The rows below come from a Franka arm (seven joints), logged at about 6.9 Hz.
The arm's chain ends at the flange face. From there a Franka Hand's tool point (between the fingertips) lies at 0.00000 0.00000 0.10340 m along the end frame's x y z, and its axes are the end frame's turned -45 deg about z.
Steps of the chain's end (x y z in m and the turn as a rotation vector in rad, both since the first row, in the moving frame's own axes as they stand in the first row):
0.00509, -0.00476, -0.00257, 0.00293, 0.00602, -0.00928
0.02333, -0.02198, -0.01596, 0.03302, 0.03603, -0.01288
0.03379, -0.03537, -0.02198, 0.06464, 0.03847, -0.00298
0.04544, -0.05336, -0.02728, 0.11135, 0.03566, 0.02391
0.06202, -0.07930, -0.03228, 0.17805, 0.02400, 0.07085
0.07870, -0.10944, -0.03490, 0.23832, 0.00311, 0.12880
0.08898, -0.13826, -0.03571, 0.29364, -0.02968, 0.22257
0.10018, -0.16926, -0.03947, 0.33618, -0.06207, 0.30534
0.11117, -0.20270, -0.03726, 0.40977, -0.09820, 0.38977
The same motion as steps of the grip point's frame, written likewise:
0.00762, 0.00046, -0.00257, -0.00218, 0.00633, -0.00928
0.03709, 0.00114, -0.01608, -0.00213, 0.04883, -0.01288
0.05643, -0.00304, -0.02227, 0.01850, 0.07291, -0.00298
0.08065, -0.01099, -0.02799, 0.05352, 0.10395, 0.02391
0.11501, -0.02289, -0.03394, 0.10893, 0.14287, 0.07085
0.15157, -0.03759, -0.03782, 0.16632, 0.17072, 0.12880
0.18215, -0.05583, -0.04016, 0.22862, 0.18665, 0.22257
0.21424, -0.07395, -0.04541, 0.28161, 0.19383, 0.30534
0.25053, -0.09554, -0.04619, 0.35919, 0.22031, 0.38977

